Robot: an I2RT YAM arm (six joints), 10 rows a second.
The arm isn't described. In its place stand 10 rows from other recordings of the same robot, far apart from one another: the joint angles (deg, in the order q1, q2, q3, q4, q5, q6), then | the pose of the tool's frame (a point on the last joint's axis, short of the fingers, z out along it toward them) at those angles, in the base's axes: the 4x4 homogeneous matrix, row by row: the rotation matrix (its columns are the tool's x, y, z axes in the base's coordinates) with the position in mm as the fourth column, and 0 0 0 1 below.
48.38, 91.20, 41.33, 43.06, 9.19, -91.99 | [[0.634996 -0.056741 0.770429 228.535], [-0.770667 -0.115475 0.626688 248.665], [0.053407 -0.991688 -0.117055 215.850], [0 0 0 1]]
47.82, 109.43, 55.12, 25.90, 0.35, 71.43 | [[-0.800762 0.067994 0.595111 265.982], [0.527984 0.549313 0.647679 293.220], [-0.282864 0.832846 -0.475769 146.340], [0 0 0 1]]
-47.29, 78.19, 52.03, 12.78, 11.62, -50.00 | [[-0.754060 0.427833 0.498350 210.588], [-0.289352 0.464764 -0.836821 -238.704], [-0.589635 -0.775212 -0.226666 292.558], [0 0 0 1]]
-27.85, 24.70, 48.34, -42.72, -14.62, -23.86 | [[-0.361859 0.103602 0.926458 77.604], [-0.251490 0.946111 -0.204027 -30.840], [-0.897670 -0.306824 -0.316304 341.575], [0 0 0 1]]
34.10, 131.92, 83.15, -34.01, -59.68, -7.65 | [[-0.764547 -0.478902 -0.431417 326.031], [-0.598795 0.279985 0.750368 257.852], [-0.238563 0.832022 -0.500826 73.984], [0 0 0 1]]
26.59, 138.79, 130.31, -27.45, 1.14, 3.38 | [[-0.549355 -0.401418 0.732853 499.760], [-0.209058 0.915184 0.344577 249.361], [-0.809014 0.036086 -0.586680 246.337], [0 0 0 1]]
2.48, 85.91, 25.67, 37.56, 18.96, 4.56 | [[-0.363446 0.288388 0.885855 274.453], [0.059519 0.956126 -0.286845 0.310], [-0.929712 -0.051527 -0.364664 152.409], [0 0 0 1]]
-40.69, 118.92, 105.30, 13.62, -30.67, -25.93 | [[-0.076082 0.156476 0.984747 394.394], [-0.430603 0.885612 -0.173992 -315.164], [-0.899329 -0.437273 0.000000 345.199], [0 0 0 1]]
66.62, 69.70, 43.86, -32.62, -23.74, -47.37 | [[0.450618 -0.874481 -0.179519 78.440], [-0.654859 -0.460470 0.599273 217.555], [-0.606715 -0.152484 -0.780157 217.478], [0 0 0 1]]
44.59, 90.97, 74.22, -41.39, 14.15, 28.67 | [[-0.813201 -0.226453 0.536118 243.716], [-0.148400 0.971426 0.185227 228.032], [-0.562744 0.071067 -0.823571 272.140], [0 0 0 1]]
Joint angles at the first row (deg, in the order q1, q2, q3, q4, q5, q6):
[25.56, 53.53, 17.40, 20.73, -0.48, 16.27]
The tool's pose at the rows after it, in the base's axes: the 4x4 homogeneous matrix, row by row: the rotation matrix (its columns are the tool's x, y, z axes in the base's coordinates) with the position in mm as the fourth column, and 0 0 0 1 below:
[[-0.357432 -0.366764 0.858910 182.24], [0.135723 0.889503 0.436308 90.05], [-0.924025 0.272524 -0.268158 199.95], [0 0 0 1]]
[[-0.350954 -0.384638 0.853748 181.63], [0.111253 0.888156 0.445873 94.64], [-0.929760 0.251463 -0.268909 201.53], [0 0 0 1]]
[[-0.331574 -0.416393 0.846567 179.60], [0.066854 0.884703 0.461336 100.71], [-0.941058 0.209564 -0.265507 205.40], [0 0 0 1]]
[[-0.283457 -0.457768 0.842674 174.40], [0.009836 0.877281 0.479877 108.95], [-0.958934 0.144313 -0.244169 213.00], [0 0 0 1]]
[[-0.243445 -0.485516 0.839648 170.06], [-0.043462 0.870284 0.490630 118.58], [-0.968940 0.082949 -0.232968 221.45], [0 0 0 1]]
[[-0.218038 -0.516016 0.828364 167.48], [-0.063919 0.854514 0.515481 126.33], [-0.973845 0.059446 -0.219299 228.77], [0 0 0 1]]
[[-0.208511 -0.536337 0.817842 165.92], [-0.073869 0.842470 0.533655 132.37], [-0.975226 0.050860 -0.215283 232.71], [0 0 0 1]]
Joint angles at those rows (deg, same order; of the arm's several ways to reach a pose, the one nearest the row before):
[26.17, 54.13, 17.48, 21.09, -0.74, 16.23]
[27.51, 54.46, 18.00, 20.85, -0.06, 15.12]
[29.42, 54.30, 18.81, 20.09, 0.80, 12.78]
[32.46, 53.23, 19.73, 19.35, 2.72, 9.24]
[35.81, 52.88, 21.36, 17.99, 5.35, 6.18]
[38.04, 53.00, 22.79, 17.48, 6.00, 4.85]
[39.65, 53.48, 23.78, 17.19, 6.37, 4.40]

